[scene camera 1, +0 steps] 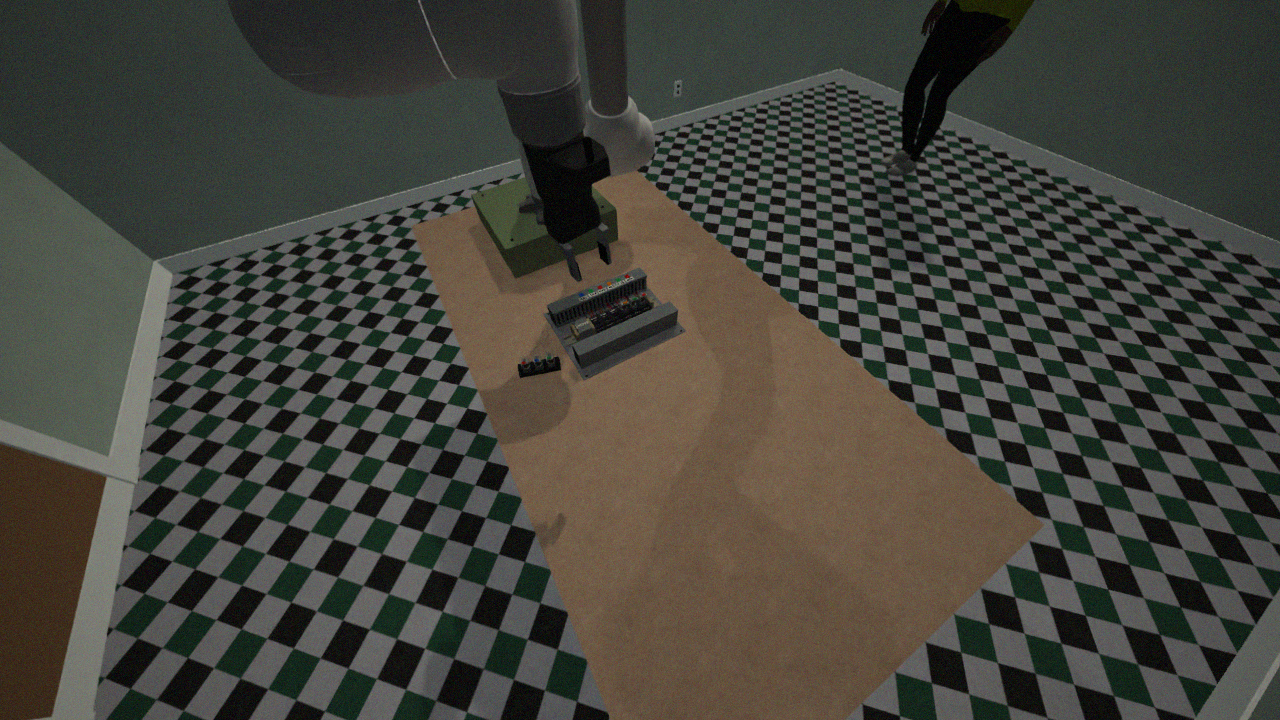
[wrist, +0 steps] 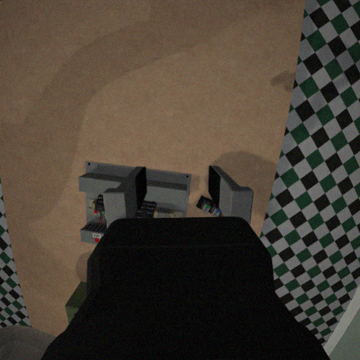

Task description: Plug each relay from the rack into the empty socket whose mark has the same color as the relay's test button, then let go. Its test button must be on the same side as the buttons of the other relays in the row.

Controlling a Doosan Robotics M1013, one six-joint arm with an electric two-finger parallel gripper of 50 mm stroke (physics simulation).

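Observation:
The socket panel is a grey plate with two grey ducts and a row of black relays between them. Coloured marks line its rear duct. In the wrist view the gripper hides part of the row and most marks. The small black relay rack is beside the panel on the mat. It holds relays with orange-red, blue and green buttons in the scene view. In the wrist view it is partly hidden. My gripper is open and empty, above the panel's rear side in the scene view.
A green box stands behind the panel, near a second pale arm-like column. The tan mat lies on a chequered floor. A person stands at the back right.

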